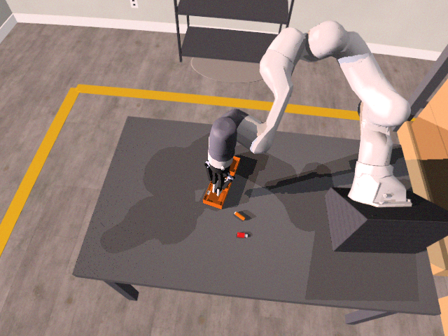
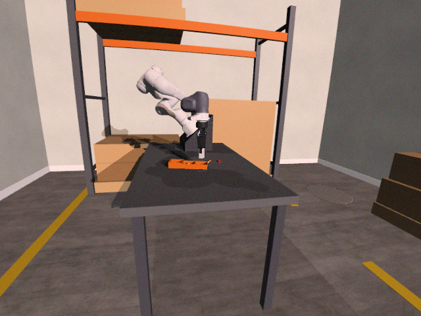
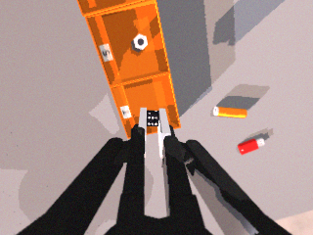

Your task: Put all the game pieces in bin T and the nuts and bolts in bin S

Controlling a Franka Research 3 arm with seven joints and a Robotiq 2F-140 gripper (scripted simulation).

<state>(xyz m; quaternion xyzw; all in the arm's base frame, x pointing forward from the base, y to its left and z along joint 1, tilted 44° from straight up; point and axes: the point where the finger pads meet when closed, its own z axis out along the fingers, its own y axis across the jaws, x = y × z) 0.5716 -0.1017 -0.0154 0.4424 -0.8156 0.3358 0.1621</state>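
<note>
Right now my hand is 30 mm above the black die. The rest, counted from my hand: orange bin tray 80 mm to the right, 80 mm below, 20 mm behind; grey nut 80 mm to the right, 80 mm below, 30 mm behind; dark nut 90 mm below, 80 mm to the right, 20 mm behind.
</note>
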